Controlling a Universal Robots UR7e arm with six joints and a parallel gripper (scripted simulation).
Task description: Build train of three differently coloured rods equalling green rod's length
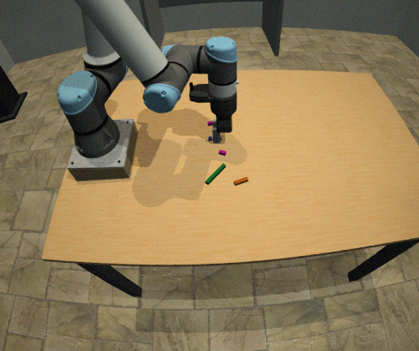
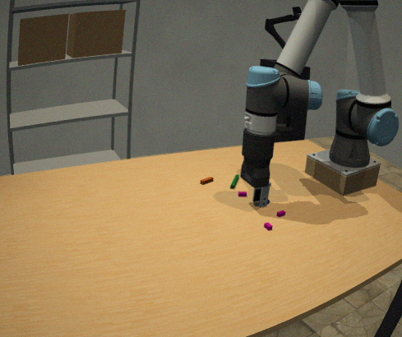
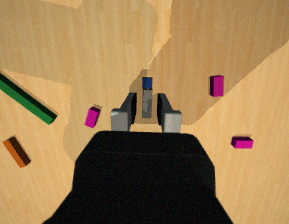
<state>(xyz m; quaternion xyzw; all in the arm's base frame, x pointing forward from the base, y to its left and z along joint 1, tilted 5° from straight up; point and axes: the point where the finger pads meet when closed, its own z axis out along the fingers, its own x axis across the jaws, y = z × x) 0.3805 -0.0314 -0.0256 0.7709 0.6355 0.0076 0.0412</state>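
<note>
Right now the grey rod is 2 cm below my hand. Round my hand: blue rod: 2 cm behind, 2 cm below; orange rod: 4 cm ahead, 18 cm to the right, 2 cm below; green rod: 3 cm behind, 14 cm to the right, 2 cm below.
</note>
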